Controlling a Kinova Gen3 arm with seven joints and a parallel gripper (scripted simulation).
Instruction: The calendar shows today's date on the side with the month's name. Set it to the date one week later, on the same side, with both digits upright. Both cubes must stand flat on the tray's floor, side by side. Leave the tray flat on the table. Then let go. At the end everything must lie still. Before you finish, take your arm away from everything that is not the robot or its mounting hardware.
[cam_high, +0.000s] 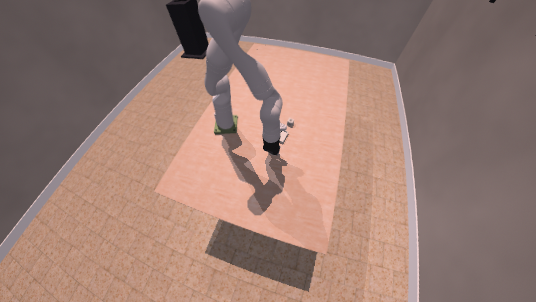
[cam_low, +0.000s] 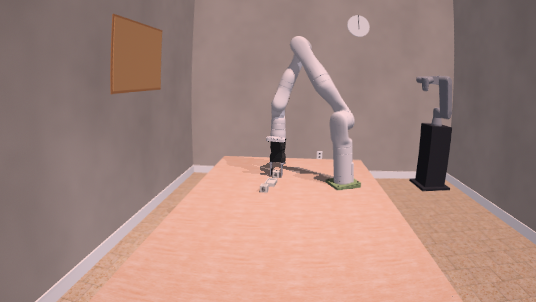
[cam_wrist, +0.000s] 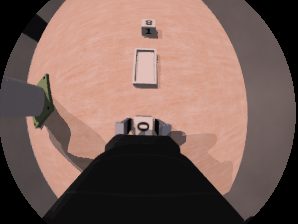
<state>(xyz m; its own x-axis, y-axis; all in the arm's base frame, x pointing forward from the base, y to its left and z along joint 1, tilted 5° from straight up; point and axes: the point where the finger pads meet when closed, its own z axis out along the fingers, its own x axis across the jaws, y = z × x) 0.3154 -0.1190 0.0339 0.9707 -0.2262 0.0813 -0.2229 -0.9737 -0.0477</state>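
The tray is 20 mm ahead of my hand, 110 mm to the left of it and 20 mm below it.
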